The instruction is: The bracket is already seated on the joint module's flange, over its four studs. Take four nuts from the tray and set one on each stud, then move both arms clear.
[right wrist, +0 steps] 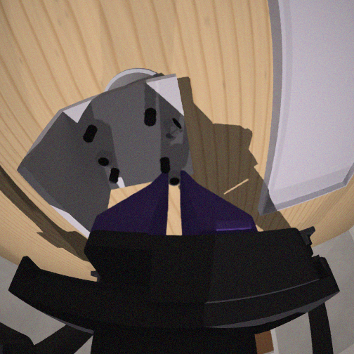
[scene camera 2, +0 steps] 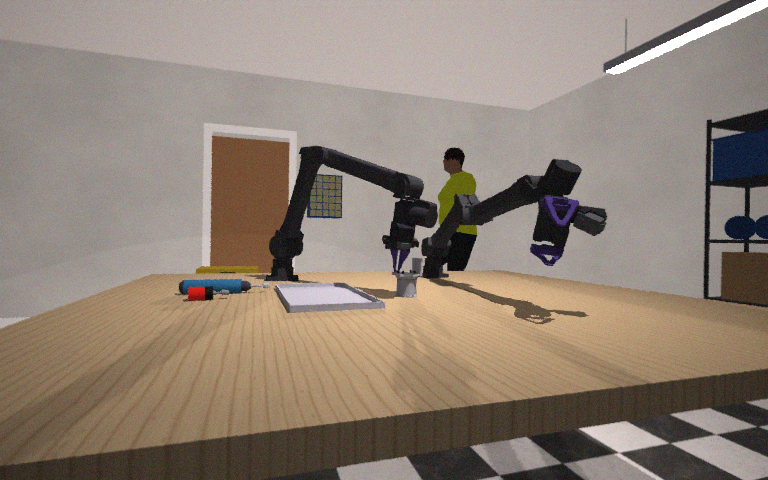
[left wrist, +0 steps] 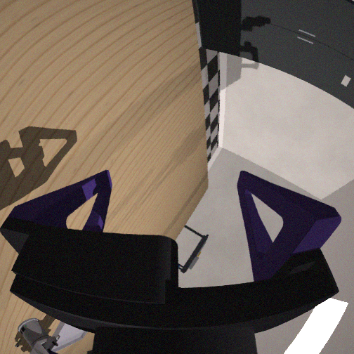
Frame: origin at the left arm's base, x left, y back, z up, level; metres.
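Where they show: left gripper, fingertip midpoint: (scene camera 2: 554,246); right gripper, fingertip midpoint: (scene camera 2: 396,271); left arm's base, origin of the base link: (scene camera 2: 432,277); right arm's base, origin of the base link: (scene camera 2: 282,279).
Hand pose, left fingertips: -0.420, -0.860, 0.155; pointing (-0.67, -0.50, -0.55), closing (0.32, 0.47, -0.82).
Observation:
Things, the pixels of their top centre, and the offset from my left fingertips, as dx, dy, dz. "spot": a spot on its surface instead. Level surfaces: height alone.
- joint module, middle of its top: (scene camera 2: 406,270) -0.031, +0.449, -0.081
- tray, middle of its top: (scene camera 2: 322,291) -0.256, +0.537, -0.139
- blue cylindrical tool, surface spot: (scene camera 2: 212,285) spot: -0.506, +0.722, -0.129
- red-and-black tool, middle of its top: (scene camera 2: 209,286) -0.530, +0.633, -0.121
- wooden table, its level: dz -0.155
The grey bracket (scene camera 2: 417,264) (right wrist: 135,145) sits on the joint module (scene camera 2: 406,286) (left wrist: 32,332). In the right wrist view it is mostly in shadow, with several black studs. A dark nut-like ring (right wrist: 103,161) lies between two left studs; another nut-like shape (right wrist: 176,123) lies near the right edge. Whether any nut is on a stud is unclear. My right gripper (scene camera 2: 399,270) (right wrist: 174,177) is shut on a small dark nut (right wrist: 174,181), just above the bracket's near edge. My left gripper (scene camera 2: 556,241) (left wrist: 174,177) is open and empty, high above the table. The tray (scene camera 2: 336,308) (right wrist: 310,196) stands left of the module in the scene view.
In the scene view, a blue cylindrical tool (scene camera 2: 212,285) and a red-and-black tool (scene camera 2: 198,293) lie left of the tray on the wooden table (scene camera 2: 317,367). A yellow object (scene camera 2: 226,269) is at the back left. A person (scene camera 2: 461,189) stands behind the arms.

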